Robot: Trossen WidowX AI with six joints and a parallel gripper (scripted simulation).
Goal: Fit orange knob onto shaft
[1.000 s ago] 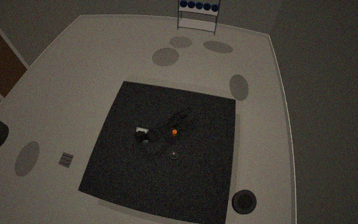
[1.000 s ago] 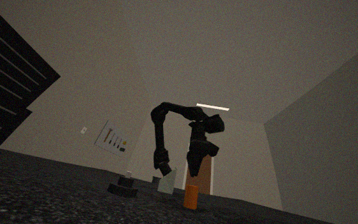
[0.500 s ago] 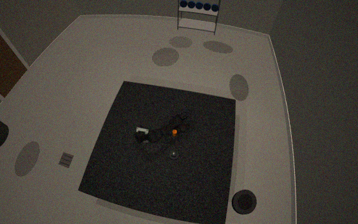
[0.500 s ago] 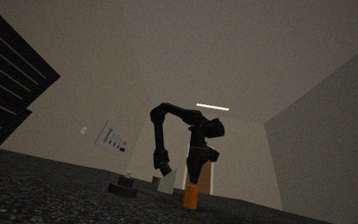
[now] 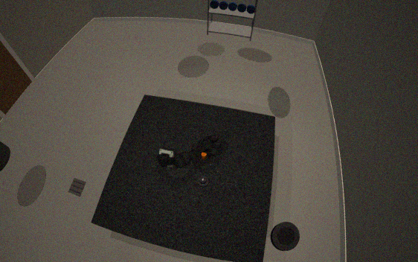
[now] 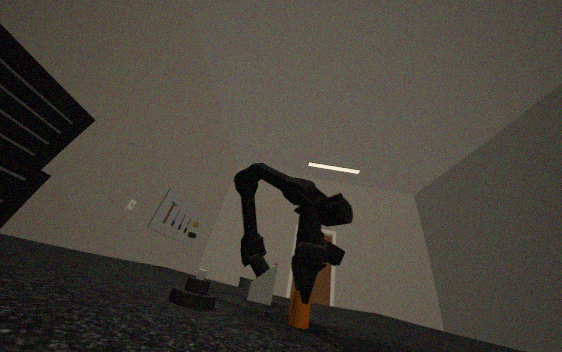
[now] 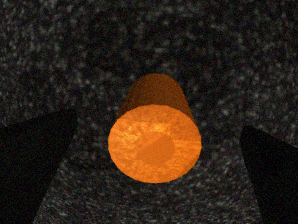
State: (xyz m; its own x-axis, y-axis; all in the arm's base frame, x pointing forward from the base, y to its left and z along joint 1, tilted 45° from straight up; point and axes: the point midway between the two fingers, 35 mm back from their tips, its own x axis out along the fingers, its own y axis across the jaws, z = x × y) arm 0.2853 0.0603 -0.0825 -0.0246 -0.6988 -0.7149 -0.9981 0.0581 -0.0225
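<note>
Right now my gripper tip is right at the orange knob. The rest, counted from my gripper tip: round pedestal 210 mm to the right, 30 mm ahead, 10 mm below.
</note>
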